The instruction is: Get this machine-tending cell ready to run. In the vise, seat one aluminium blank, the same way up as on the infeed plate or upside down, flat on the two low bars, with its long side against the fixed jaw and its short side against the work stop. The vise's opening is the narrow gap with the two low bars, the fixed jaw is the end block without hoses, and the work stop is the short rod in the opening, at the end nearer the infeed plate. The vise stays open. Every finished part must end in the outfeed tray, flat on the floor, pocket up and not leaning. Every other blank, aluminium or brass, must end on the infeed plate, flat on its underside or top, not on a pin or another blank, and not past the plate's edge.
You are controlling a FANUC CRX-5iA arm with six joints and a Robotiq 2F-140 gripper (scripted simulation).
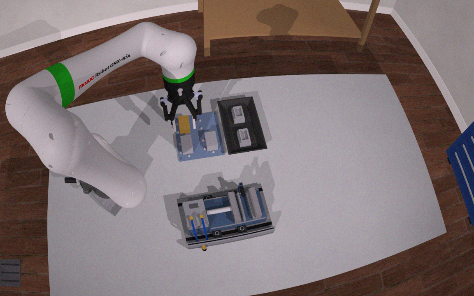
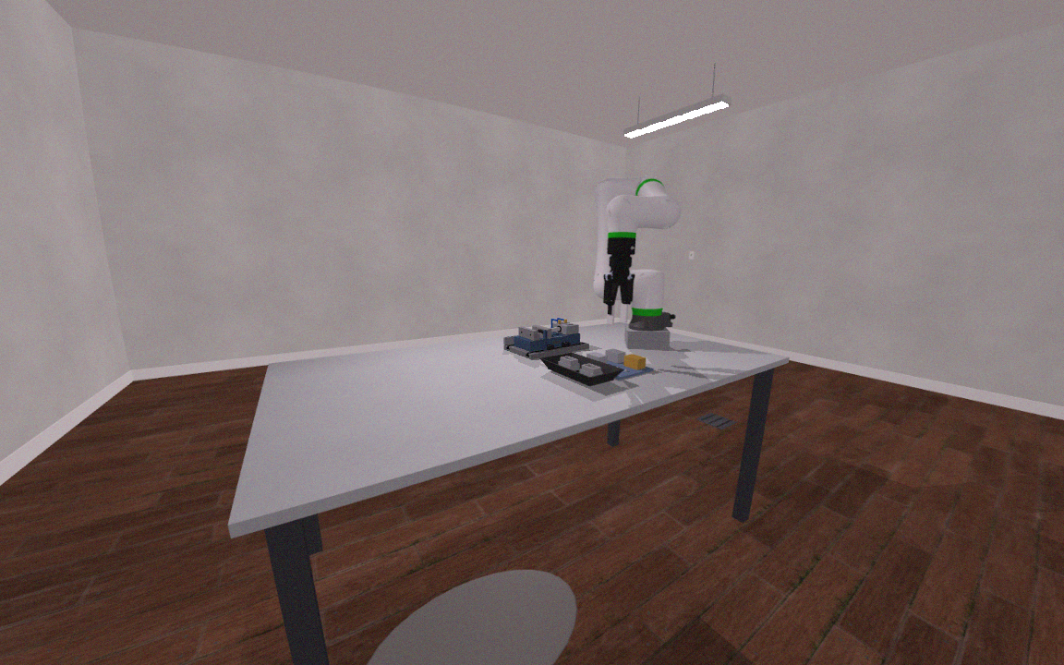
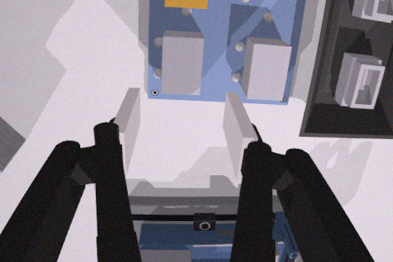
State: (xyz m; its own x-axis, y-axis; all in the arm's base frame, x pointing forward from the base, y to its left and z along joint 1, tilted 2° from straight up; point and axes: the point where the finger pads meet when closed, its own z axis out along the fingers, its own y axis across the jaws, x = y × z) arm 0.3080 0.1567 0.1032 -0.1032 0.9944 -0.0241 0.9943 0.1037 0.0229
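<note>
The blue infeed plate is 170 mm below my hand, 50 mm to the left of it and 40 mm ahead of it. Round my hand: white piston rod: 280 mm to the right, 100 mm below, 90 mm ahead; dark work stop rod: 220 mm to the right, 180 mm ahead, 90 mm below; brass blank: 150 mm below, 90 mm to the left, 10 mm behind.
</note>
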